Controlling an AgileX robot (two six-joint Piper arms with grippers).
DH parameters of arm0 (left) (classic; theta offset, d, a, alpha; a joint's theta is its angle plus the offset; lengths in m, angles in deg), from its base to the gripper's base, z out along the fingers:
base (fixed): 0 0 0 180
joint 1: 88.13 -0.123 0 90
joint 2: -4.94 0 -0.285 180
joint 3: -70.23 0 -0.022 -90
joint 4: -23.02 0.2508 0 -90
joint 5: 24.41 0 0.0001 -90
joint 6: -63.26 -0.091 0 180
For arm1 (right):
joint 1: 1.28 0.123 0 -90
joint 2: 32.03 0 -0.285 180
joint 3: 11.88 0 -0.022 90
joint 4: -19.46 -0.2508 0 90
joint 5: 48.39 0 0.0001 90
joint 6: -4.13 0.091 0 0
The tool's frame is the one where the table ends.
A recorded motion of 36 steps. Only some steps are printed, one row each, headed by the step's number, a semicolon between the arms.
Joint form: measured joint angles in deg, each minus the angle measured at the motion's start. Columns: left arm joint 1, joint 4, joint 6, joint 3, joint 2, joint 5; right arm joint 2, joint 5, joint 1, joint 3, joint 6, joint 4.
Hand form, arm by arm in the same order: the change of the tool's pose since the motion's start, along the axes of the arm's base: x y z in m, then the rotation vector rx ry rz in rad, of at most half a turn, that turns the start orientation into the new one. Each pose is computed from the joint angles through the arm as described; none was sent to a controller.
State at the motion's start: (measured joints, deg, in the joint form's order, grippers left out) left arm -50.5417 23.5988 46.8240 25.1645 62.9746 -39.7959; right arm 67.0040 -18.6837 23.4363 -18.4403 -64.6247 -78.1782
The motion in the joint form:
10: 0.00 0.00 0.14 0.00 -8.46 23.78; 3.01 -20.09 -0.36 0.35 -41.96 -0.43
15: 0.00 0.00 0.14 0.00 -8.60 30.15; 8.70 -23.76 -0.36 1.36 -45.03 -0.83
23: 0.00 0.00 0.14 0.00 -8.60 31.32; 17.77 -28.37 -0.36 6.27 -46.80 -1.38
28: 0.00 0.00 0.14 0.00 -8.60 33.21; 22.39 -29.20 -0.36 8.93 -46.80 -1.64
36: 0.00 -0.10 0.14 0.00 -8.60 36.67; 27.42 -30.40 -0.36 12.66 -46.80 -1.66
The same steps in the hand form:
10: -0.0265 0.0209 -0.0119 0.1617 0.2130 0.0044; 0.0321 -0.0206 -0.0248 -0.6285 -0.4578 -0.1557
15: -0.0290 0.0230 -0.0213 0.2281 0.2990 0.0056; 0.0525 -0.0176 -0.0598 -0.7339 -0.4058 -0.1609
23: -0.0295 0.0234 -0.0230 0.2406 0.3152 0.0058; 0.0853 -0.0107 -0.1012 -0.8310 -0.3398 -0.1845
28: -0.0304 0.0241 -0.0258 0.2608 0.3413 0.0062; 0.0997 -0.0056 -0.1232 -0.8532 -0.3055 -0.1819
36: -0.0322 0.0254 -0.0308 0.2963 0.3901 0.0066; 0.1161 -0.0002 -0.1444 -0.8771 -0.2817 -0.1876

